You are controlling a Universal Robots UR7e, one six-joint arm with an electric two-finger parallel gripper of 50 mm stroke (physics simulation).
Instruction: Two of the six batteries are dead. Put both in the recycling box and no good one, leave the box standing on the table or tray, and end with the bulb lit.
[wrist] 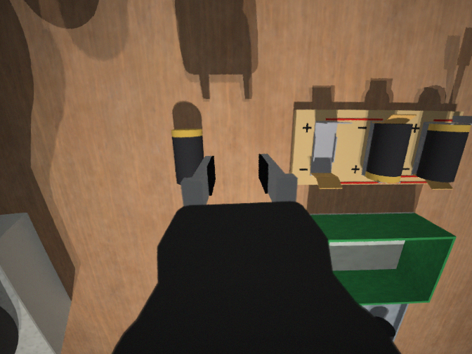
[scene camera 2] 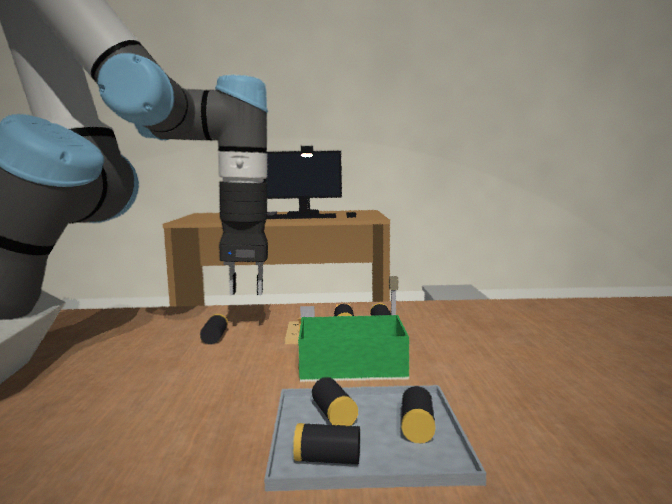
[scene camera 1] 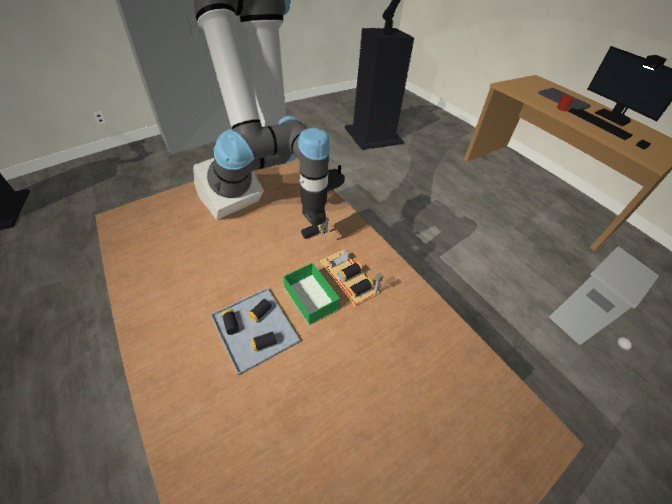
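My gripper [scene camera 1: 324,227] [scene camera 2: 246,290] [wrist: 236,167] is open and empty above the table. A loose black battery with a yellow end [scene camera 1: 310,232] [scene camera 2: 213,329] [wrist: 188,157] lies on the table, left of the fingers in the wrist view. The holder [scene camera 2: 292,332] [wrist: 302,150] has an empty leftmost bay in the wrist view. Its middle battery [scene camera 1: 350,271] [wrist: 390,150] and right battery [scene camera 1: 362,286] [wrist: 444,152] point opposite ways. The green box [scene camera 1: 324,310] [scene camera 2: 352,347] [wrist: 370,227] stands upright; no battery shows inside. Three batteries [scene camera 1: 230,321] [scene camera 1: 260,310] [scene camera 1: 264,341] lie on the grey tray [scene camera 1: 244,355] [scene camera 2: 379,461]. No lit bulb is discernible.
An upright lever [scene camera 1: 378,283] [scene camera 2: 393,295] stands at the holder's far end. The box stands between the holder and the tray. The robot's white base [scene camera 1: 233,205] is at the table's back corner. A desk [scene camera 1: 575,130] with a monitor stands beyond the table.
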